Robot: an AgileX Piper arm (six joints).
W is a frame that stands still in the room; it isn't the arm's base.
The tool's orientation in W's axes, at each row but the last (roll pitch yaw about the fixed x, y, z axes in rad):
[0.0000 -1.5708 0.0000]
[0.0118 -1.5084 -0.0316]
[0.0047 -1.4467 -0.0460]
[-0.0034 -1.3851 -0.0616]
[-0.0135 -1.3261 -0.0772]
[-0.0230 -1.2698 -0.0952]
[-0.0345 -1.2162 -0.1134]
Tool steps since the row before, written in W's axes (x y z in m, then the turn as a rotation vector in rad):
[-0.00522 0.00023 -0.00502 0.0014 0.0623 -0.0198]
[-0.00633 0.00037 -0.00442 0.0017 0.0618 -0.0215]
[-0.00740 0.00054 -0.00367 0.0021 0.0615 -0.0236]
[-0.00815 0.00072 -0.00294 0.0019 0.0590 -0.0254]
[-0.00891 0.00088 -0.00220 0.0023 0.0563 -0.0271]
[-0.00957 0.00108 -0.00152 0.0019 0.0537 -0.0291]
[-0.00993 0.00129 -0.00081 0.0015 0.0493 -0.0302]
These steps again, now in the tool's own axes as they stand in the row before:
[-0.00502 0.00023 0.00522 -0.0198 0.0623 -0.0014]
[-0.00481 0.00024 0.00605 -0.0215 0.0618 -0.0018]
[-0.00456 0.00023 0.00690 -0.0235 0.0615 -0.0025]
[-0.00440 0.00019 0.00750 -0.0253 0.0590 -0.0028]
[-0.00430 0.00008 0.00815 -0.0268 0.0564 -0.0038]
[-0.00431 -0.00004 0.00875 -0.0287 0.0538 -0.0043]
[-0.00424 -0.00016 0.00911 -0.0297 0.0494 -0.0050]

